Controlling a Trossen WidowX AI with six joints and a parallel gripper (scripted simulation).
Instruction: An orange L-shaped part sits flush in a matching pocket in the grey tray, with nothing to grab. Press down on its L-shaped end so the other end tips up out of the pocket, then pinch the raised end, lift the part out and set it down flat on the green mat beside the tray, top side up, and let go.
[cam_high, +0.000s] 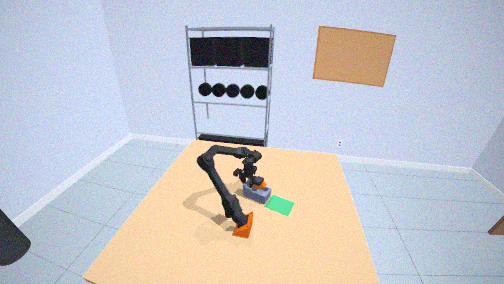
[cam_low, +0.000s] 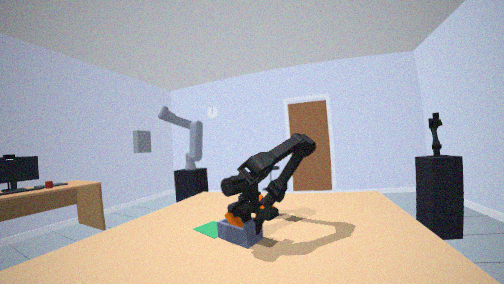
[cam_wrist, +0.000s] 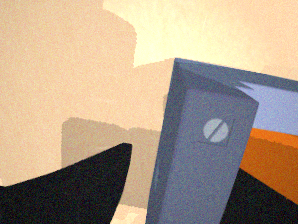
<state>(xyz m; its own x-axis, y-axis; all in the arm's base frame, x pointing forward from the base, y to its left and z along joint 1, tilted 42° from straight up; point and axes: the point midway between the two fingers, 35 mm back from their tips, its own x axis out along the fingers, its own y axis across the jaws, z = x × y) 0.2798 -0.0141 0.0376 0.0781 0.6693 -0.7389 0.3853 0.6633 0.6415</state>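
Now: gripper tip 50 mm to the left of the orange L-shaped part, 30 mm past it and 10 mm below it. From my gripper tip the other things lie so: green mat (200 mm to the right, 90 mm behind, 50 mm below).
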